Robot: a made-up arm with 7 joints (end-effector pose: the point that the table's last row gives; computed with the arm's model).
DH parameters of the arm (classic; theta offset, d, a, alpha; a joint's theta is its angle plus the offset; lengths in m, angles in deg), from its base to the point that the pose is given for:
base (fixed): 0 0.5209 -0.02 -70
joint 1: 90 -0.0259 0.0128 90
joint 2: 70 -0.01 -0.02 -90
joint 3: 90 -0.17 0.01 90
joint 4: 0 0.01 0.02 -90
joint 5: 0 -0.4 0.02 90
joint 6: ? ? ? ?
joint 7: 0 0 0.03 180
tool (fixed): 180 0.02 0 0
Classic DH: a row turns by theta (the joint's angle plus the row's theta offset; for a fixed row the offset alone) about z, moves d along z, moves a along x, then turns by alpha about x.
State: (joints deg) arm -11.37 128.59 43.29 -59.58 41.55 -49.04 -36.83
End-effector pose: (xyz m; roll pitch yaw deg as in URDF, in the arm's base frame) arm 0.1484 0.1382 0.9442 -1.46 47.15 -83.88
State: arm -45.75 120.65 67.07 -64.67 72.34 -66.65 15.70
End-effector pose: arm -0.1822 0.1072 0.9279 -90.28 77.20 103.56
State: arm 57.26 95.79 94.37 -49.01 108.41 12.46 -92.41
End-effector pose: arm 0.0712 0.4240 0.7990 -58.53 -26.78 -58.54
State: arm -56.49 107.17 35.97 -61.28 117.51 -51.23 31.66
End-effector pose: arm -0.0287 0.2022 0.9364 -30.46 51.82 106.76
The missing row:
joint 6: 0 -0.03 -0.03 -90
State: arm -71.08 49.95 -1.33 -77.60 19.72 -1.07 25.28
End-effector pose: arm 0.3779 -0.0379 0.7946 -9.44 -31.01 173.80
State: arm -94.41 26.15 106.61 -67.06 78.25 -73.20 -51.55
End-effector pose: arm 0.3019 0.3327 0.5401 158.25 7.68 -162.05
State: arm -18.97 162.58 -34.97 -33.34 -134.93 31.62 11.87
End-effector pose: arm 0.0395 0.2089 1.0200 43.74 -18.37 124.04
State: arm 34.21 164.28 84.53 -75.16 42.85 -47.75 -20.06
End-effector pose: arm 0.2501 -0.2607 0.7847 -83.87 42.22 170.22
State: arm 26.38 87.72 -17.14 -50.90 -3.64 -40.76 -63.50
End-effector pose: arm 0.1044 0.4439 0.2945 -156.14 40.37 -138.36
